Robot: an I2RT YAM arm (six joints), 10 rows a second.
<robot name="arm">
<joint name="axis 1" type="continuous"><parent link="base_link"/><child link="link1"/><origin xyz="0 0 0.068"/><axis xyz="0 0 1"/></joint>
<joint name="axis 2" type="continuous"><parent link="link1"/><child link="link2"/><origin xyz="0.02 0.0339 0.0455"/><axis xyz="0 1 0"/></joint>
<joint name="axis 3" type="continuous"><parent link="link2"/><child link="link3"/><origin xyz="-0.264 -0.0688 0"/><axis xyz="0 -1 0"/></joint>
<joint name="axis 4" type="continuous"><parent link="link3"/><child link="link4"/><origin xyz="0.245 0.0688 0.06"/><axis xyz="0 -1 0"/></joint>
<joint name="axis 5" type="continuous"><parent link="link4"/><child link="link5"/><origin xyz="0.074 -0.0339 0.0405"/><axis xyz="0 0 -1"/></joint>
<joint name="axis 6" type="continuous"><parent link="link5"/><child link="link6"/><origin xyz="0.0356 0 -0.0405"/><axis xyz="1 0 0"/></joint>
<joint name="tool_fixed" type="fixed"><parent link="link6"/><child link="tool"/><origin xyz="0 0 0" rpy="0 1.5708 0"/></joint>
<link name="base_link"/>
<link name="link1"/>
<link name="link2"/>
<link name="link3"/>
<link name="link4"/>
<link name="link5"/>
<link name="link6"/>
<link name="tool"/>
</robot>
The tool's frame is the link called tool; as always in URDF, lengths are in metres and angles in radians. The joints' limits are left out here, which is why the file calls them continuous.
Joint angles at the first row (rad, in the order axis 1, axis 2, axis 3, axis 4, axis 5, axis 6):
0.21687 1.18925 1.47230 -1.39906 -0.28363 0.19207
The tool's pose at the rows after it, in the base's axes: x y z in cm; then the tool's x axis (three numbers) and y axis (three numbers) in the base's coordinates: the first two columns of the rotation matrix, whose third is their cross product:
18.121 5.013 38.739 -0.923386 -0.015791 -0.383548 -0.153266 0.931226 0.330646
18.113 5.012 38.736 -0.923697 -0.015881 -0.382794 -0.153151 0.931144 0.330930
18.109 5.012 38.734 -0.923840 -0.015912 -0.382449 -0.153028 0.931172 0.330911
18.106 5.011 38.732 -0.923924 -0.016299 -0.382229 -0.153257 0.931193 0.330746
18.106 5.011 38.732 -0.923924 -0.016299 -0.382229 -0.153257 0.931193 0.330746
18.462 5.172 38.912 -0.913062 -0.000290 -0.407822 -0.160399 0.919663 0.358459
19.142 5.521 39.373 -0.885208 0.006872 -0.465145 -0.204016 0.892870 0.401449
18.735 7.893 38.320 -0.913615 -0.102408 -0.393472 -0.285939 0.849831 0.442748
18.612 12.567 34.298 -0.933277 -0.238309 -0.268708 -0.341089 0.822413 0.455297
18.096 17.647 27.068 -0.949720 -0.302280 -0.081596 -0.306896 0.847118 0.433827
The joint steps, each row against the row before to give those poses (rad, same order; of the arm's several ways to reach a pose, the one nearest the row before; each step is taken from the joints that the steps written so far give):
0.00001 0.00001 0.00001 0.00039 0.00001 0.00001
-0.00003 -0.00001 0.00001 -0.00079 -0.00040 -0.00003
0.00005 -0.00001 -0.00002 -0.00036 0.00002 0.00005
-0.00002 0.00002 0.00000 -0.00037 0.00000 -0.00040
0.00000 0.00000 0.00000 0.00000 0.00000 0.00000
0.00000 0.00000 -0.00153 0.04044 -0.02365 0.01565
0.00152 0.00151 0.00038 0.07857 -0.04884 0.00609
0.11098 0.02253 -0.02018 -0.02673 -0.05037 0.00455
0.20297 0.05720 -0.11598 0.07286 0.00841 0.07746
0.18845 0.11866 -0.18237 0.16408 0.02022 0.14916

